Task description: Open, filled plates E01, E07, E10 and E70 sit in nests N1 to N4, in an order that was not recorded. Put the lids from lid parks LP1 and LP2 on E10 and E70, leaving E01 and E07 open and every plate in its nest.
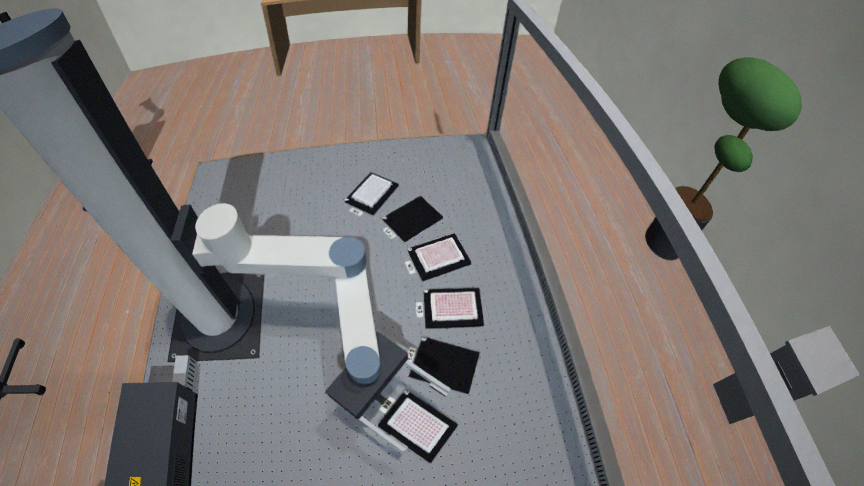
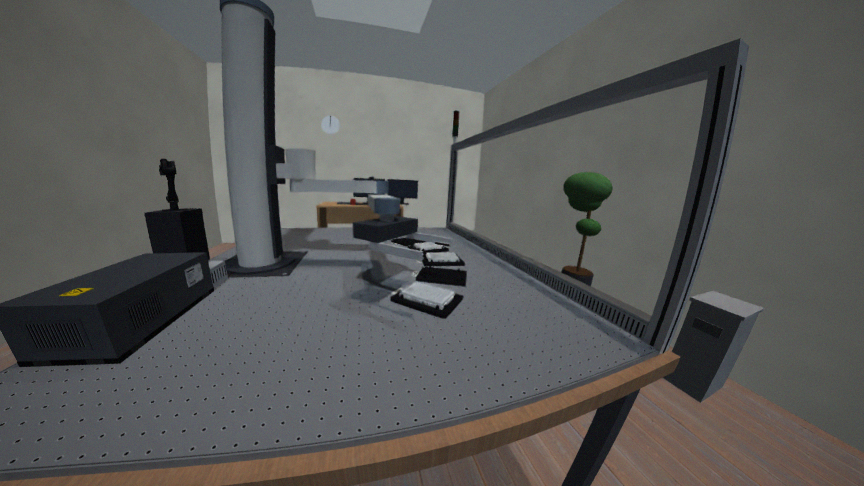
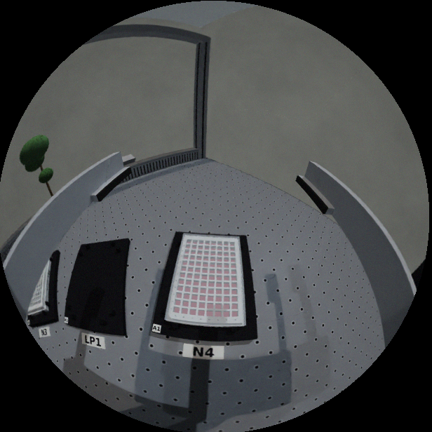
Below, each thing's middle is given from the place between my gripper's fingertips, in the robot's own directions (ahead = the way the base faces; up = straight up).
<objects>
Now: hand 20 mm past the nest N4 [image 3: 249, 331], 20 mm to the right of it and 150 mm above it. From my hand the other things lie so: nest N3 [image 1: 430, 324]: 130 mm ahead, 340 mm to the left, 150 mm below; lid park LP1 [image 1: 449, 364]: 80 mm ahead, 170 mm to the left, 150 mm below; nest N2 [image 1: 424, 276]: 120 mm ahead, 520 mm to the left, 150 mm below.
</objects>
